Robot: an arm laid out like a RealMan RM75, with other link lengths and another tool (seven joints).
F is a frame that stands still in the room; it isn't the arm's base.
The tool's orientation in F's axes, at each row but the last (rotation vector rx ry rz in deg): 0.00, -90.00, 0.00; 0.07, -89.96, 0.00; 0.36, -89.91, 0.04; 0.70, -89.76, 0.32; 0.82, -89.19, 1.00; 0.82, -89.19, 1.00; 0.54, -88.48, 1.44; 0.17, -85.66, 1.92; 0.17, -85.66, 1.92; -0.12, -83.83, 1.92; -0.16, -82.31, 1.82
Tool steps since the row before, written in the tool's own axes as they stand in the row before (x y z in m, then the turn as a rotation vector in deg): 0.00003, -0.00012, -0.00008, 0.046, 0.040, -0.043; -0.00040, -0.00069, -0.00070, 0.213, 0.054, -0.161; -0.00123, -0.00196, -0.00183, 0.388, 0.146, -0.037; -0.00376, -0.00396, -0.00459, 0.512, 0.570, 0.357; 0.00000, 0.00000, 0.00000, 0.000, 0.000, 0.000; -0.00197, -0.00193, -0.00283, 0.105, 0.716, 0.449; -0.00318, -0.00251, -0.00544, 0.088, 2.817, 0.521; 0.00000, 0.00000, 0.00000, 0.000, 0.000, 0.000; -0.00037, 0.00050, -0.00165, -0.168, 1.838, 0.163; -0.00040, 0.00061, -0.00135, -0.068, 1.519, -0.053; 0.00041, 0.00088, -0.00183, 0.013, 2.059, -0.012
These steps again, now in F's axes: 0.00008, -0.00012, 0.00003, 0.043, 0.040, 0.046; 0.00070, -0.00069, -0.00040, 0.161, 0.054, 0.213; 0.00184, -0.00195, -0.00124, 0.037, 0.145, 0.388; 0.00462, -0.00389, -0.00380, -0.361, 0.564, 0.516; 0.00000, 0.00000, 0.00000, 0.000, 0.000, 0.000; 0.00284, -0.00188, -0.00201, -0.462, 0.707, 0.110; 0.00541, -0.00242, -0.00330, -0.581, 2.806, 0.074; 0.00000, 0.00000, 0.00000, 0.000, 0.000, 0.000; 0.00160, 0.00053, -0.00050, -0.220, 1.830, -0.190; 0.00129, 0.00063, -0.00056, 0.013, 1.518, -0.106; 0.00185, 0.00092, 0.00014, -0.028, 2.059, -0.032
